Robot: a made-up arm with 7 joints.
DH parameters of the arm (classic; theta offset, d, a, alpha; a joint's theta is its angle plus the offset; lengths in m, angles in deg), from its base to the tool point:
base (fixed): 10.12 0 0.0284 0
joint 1: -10.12 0.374 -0.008 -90
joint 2: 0 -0.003 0.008 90
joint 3: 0 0.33 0.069 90
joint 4: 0 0.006 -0.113 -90
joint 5: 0 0.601 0.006 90
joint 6: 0 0.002 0.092 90
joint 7: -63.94 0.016 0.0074 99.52
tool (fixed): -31.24 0.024 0 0
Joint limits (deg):
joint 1: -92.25..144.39
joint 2: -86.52..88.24
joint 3: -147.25..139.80
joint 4: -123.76..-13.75
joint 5: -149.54..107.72
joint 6: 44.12..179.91
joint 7: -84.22..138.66
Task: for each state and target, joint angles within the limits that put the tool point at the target. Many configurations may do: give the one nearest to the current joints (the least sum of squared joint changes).
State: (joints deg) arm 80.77 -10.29 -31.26 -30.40 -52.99 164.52 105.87
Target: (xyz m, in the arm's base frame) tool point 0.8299 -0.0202 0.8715
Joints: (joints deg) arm 36.17 18.89 -54.83 -72.40 -55.48 153.85 105.33
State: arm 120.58 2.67 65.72 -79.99 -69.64 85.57 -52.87
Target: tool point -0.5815 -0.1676 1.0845
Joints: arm 129.01 3.07 72.53 -64.20 -70.79 89.68 -55.21
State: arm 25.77 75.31 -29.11 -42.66 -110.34 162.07 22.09
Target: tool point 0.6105 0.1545 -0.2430
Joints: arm 31.03 87.31 -19.51 -74.94 -113.69 171.56 22.99
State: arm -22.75 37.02 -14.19 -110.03 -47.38 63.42 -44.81
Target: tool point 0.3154 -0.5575 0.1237
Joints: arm -31.37 31.05 -25.32 -120.57 -46.98 60.16 -44.63
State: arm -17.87 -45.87 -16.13 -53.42 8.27 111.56 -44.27
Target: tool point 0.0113 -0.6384 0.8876
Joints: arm -27.48 -25.89 -49.62 -99.32 8.59 107.43 -45.60
